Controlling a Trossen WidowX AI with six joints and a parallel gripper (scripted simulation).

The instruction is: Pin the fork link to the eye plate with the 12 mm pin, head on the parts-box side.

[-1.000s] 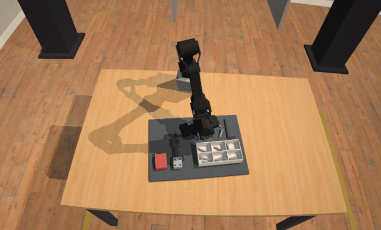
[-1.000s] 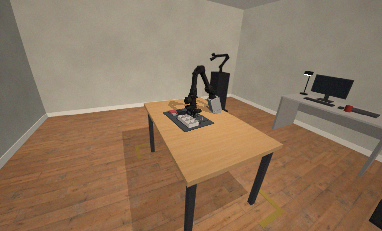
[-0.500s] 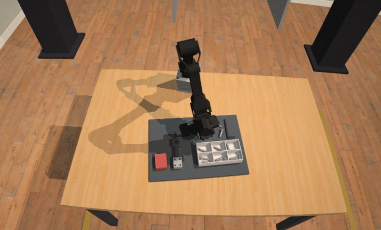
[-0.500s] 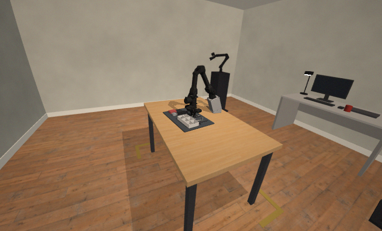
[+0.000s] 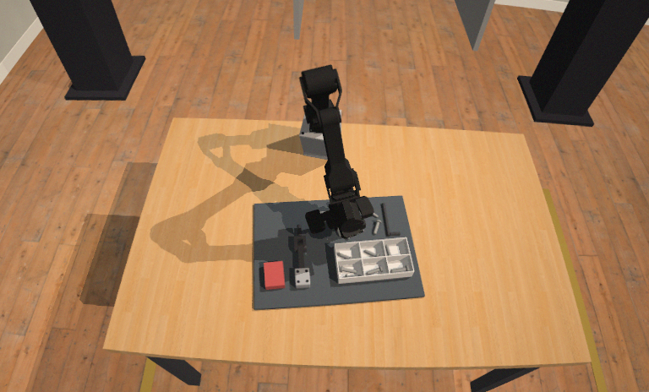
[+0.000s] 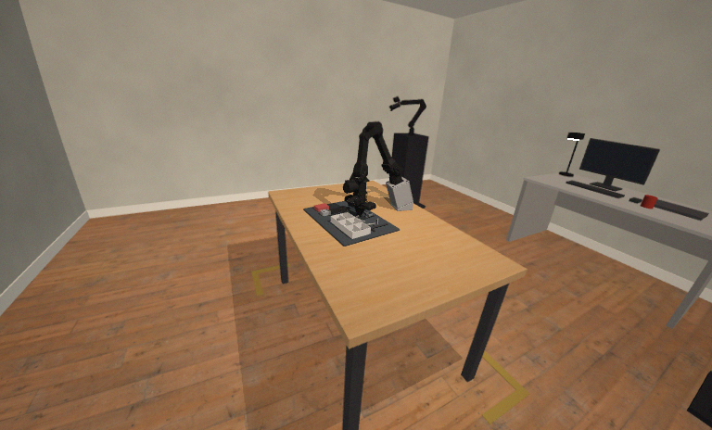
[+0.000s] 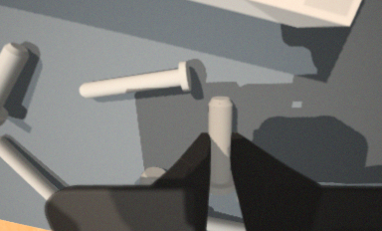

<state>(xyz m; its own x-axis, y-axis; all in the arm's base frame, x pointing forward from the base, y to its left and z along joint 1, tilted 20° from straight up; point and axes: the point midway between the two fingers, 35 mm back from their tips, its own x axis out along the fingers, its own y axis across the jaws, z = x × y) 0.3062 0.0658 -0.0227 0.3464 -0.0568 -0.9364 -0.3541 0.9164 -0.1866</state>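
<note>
My hand is 3 cm above the pale pin. Round my hand: dark eye plate bar (10 cm to the right, 9 cm ahead, 3 cm below); then long black bar (16 cm to the left, 3 cm below, 2 cm behind); then white parts box (10 cm to the left, 10 cm ahead, 3 cm below).
</note>
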